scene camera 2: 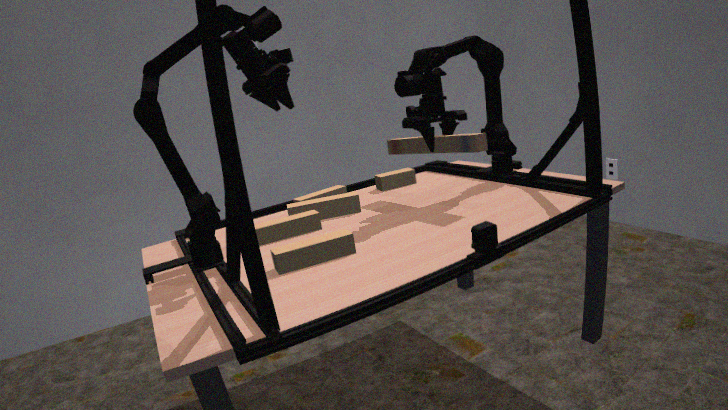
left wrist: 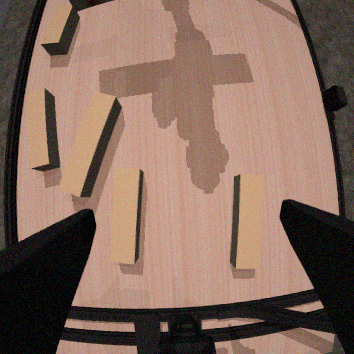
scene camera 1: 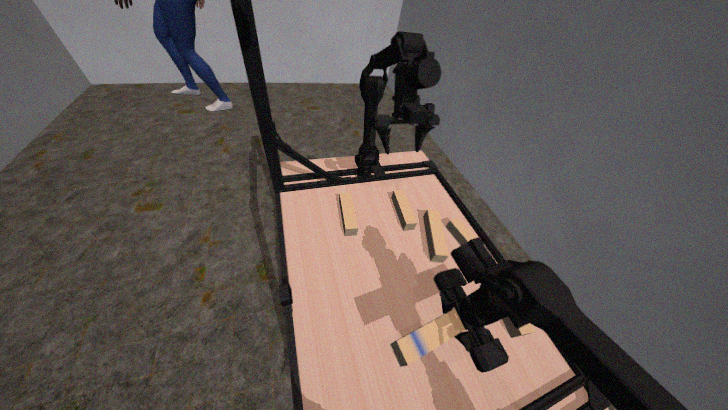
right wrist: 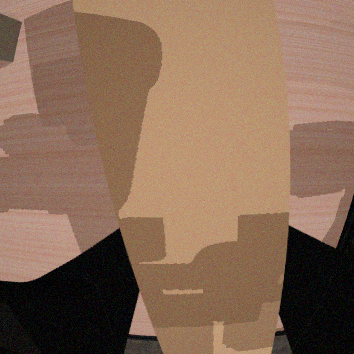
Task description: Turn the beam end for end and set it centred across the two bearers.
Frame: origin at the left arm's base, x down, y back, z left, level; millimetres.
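Seen in the pictures: left gripper, fingertip midpoint: (scene camera 2: 285,109) (left wrist: 188,214) (scene camera 1: 402,153); right gripper, fingertip midpoint: (scene camera 2: 439,150) (scene camera 1: 449,323) (right wrist: 201,222); left arm's base, origin of the base link: (scene camera 2: 208,264) (left wrist: 184,328) (scene camera 1: 363,173); right arm's base, origin of the base link: (scene camera 2: 503,173).
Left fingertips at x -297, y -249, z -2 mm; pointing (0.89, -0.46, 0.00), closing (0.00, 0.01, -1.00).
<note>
Offsets run from my left fingertips to a thing's top centre. "spot": to the spot under its first point.
The long wooden beam {dx +128, dy -408, dz +14 mm} (scene camera 1: 435,336) (scene camera 2: 461,143) (right wrist: 210,125) is held level above the table; its blue band {spot: dx +132, dy -425, dz -114 mm} (scene camera 1: 418,342) shows near the lower-left end in scene camera 1. My right gripper (scene camera 1: 462,318) (scene camera 2: 440,142) (right wrist: 201,222) is shut on the beam near its middle. The arm hides its other end in scene camera 1. Two nearly parallel blocks, seemingly the bearers, lie apart at the left arm's end: one bearer {dx +272, dy +40, dz -124 mm} (scene camera 1: 348,213) (scene camera 2: 313,252) (left wrist: 248,220) and the other bearer {dx +272, dy +17, dz +98 mm} (scene camera 1: 403,209) (scene camera 2: 289,227) (left wrist: 126,215). My left gripper (scene camera 1: 403,151) (scene camera 2: 285,107) (left wrist: 188,214) is open and empty, high up.
A slanted block {dx +266, dy -121, dz +166 mm} (scene camera 1: 436,236) (scene camera 2: 326,205) (left wrist: 90,145) and a shorter-looking block {dx +272, dy -166, dz +282 mm} (scene camera 1: 463,231) (left wrist: 40,130) lie beside the bearers. Another block {dx +269, dy -433, dz +270 mm} (scene camera 2: 395,179) (left wrist: 59,25) lies farther along the table edge. A black upright {spot: dx -76, dy +216, dz -369 mm} (scene camera 1: 254,91) (scene camera 2: 224,127) rises at the frame.
</note>
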